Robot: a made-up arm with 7 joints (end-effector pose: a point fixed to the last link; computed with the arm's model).
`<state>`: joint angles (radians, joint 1 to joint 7).
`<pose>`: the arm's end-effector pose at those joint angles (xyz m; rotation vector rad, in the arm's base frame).
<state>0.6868 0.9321 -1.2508 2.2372 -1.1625 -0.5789 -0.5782</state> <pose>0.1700 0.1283 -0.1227 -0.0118 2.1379 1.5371</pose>
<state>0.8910 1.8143 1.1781 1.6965 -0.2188 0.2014 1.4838</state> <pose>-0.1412 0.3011 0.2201 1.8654 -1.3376 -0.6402</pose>
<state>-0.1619 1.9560 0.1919 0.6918 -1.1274 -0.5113 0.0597</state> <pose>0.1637 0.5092 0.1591 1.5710 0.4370 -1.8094</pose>
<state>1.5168 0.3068 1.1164 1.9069 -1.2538 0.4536 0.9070</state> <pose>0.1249 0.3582 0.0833 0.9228 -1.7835 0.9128</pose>
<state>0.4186 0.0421 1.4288 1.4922 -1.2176 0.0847 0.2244</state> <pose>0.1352 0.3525 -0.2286 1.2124 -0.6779 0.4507</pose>
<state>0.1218 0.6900 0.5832 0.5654 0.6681 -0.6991 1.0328</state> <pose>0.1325 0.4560 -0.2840 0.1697 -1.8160 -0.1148</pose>
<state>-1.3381 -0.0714 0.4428 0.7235 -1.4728 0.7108 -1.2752</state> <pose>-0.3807 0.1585 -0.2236 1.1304 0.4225 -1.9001</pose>
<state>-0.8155 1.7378 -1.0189 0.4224 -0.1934 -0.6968 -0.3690</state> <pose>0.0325 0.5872 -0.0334 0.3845 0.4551 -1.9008</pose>
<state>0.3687 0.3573 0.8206 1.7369 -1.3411 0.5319 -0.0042</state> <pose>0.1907 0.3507 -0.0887 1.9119 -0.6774 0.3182</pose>
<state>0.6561 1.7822 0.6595 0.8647 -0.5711 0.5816 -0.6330</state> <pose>-0.0077 0.4937 0.2240 2.7084 -0.4560 1.0900</pose>
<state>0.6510 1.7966 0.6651 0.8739 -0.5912 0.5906 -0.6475</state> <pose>-0.0101 0.4893 0.2294 2.7524 -0.4253 1.0962</pose>
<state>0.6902 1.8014 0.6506 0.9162 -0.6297 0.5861 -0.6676</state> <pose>-0.0155 0.4810 0.2339 2.8281 -0.4123 1.1103</pose>
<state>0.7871 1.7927 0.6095 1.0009 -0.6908 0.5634 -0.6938</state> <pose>-0.0247 0.4679 0.2361 -2.8672 0.4079 -1.1076</pose>
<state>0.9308 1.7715 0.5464 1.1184 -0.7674 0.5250 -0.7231</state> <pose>-0.0362 0.4506 0.2349 -2.7336 0.3859 -1.0443</pose>
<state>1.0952 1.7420 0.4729 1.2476 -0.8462 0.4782 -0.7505</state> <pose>-0.0474 0.4312 0.2305 -2.5878 0.3618 -0.9879</pose>
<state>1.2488 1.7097 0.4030 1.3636 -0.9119 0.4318 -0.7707</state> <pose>-0.0559 0.4132 0.2246 -2.4572 0.3411 -0.9468</pose>
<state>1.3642 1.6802 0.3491 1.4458 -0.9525 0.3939 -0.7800</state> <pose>-0.0604 0.4003 0.2194 -2.3662 0.3360 -0.9237</pose>
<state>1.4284 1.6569 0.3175 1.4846 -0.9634 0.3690 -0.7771</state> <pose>-0.0608 0.3949 0.2162 -2.3274 0.3569 -0.9183</pose>
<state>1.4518 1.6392 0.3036 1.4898 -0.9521 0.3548 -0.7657</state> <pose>-0.0581 0.3955 0.2148 -2.3292 0.4005 -0.9243</pose>
